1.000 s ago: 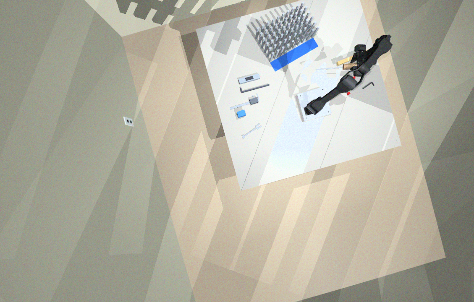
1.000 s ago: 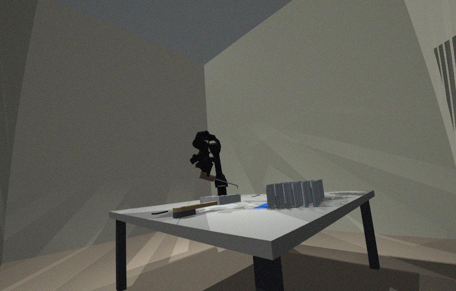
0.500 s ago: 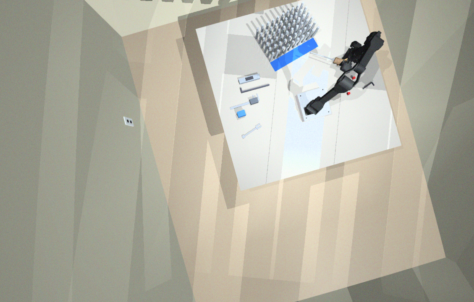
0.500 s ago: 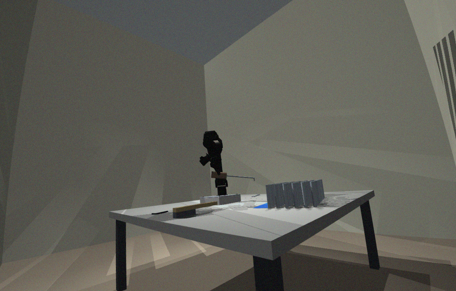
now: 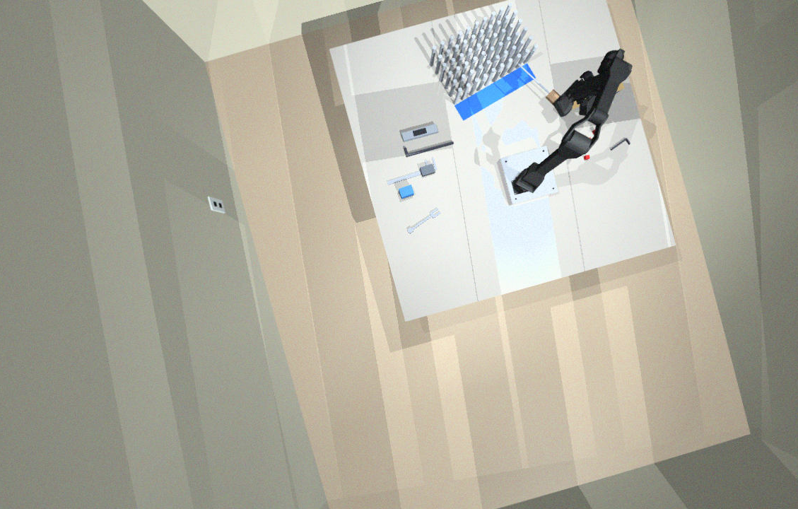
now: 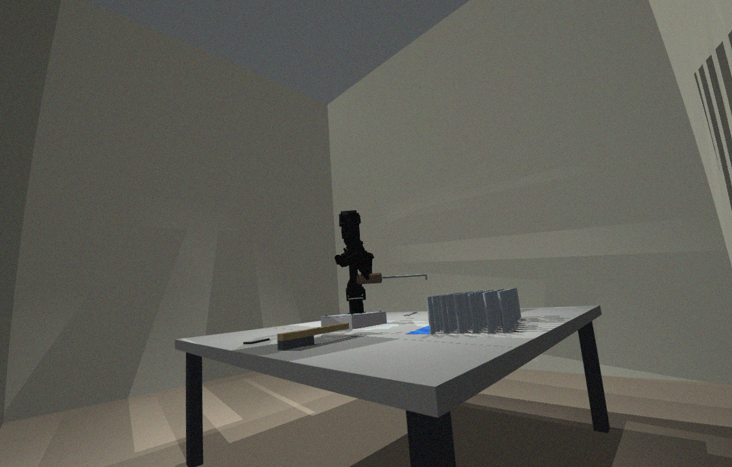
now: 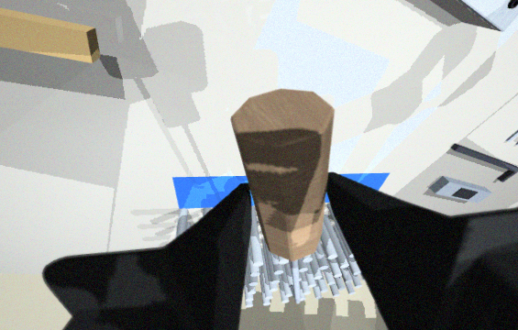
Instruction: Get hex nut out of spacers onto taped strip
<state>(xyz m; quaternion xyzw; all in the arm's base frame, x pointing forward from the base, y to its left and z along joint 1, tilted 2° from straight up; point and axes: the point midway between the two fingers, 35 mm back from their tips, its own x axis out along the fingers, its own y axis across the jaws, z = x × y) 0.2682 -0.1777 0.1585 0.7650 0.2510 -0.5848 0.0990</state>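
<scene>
My gripper tip is 180 mm short of the blue taped strip, 140 mm to the right of it and 190 mm above it. Also, from my gripper tip: wooden-handled pick (90 mm ahead, 50 mm to the left, 10 mm below); then grey bar (80 mm ahead, 530 mm to the left, 170 mm below); then blue block (160 mm behind, 650 mm to the left, 170 mm below).
</scene>
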